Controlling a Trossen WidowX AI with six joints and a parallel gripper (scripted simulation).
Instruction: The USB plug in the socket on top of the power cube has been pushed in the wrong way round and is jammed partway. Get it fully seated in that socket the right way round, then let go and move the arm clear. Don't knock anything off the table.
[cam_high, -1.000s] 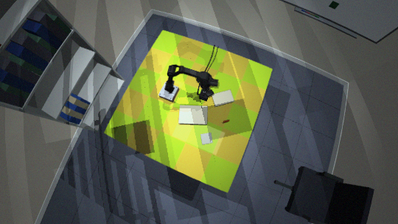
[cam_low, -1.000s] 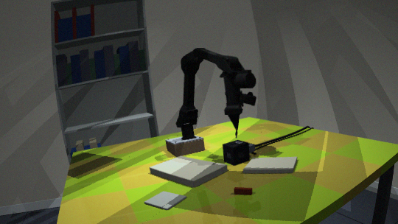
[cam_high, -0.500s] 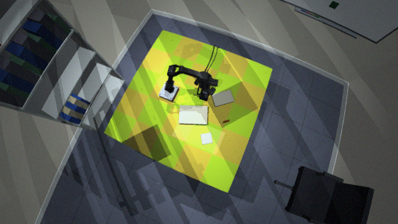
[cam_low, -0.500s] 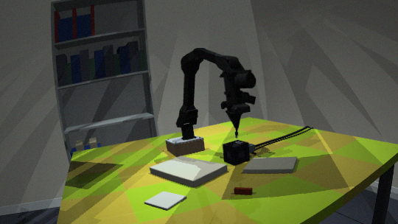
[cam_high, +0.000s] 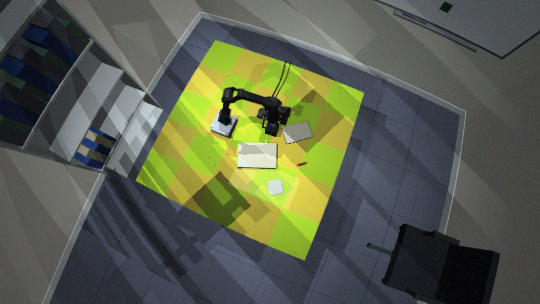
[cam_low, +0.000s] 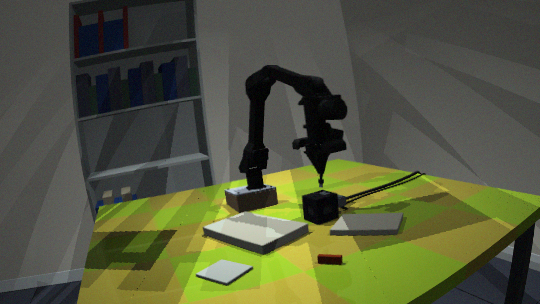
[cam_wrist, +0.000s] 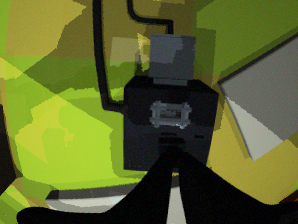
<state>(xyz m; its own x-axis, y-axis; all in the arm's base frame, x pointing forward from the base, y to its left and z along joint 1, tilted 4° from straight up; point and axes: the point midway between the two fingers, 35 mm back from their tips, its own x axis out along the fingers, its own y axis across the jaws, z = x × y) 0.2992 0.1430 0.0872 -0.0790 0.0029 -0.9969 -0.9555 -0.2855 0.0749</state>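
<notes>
The USB plug lies 2 cm below my gripper tip. From my gripper tip the other things lie so: red block (30 cm ahead, 10 cm to the right, 12 cm below); then thin tile (24 cm ahead, 33 cm to the right, 13 cm below); then pale book (16 cm ahead, 7 cm to the left, 13 cm below).
</notes>
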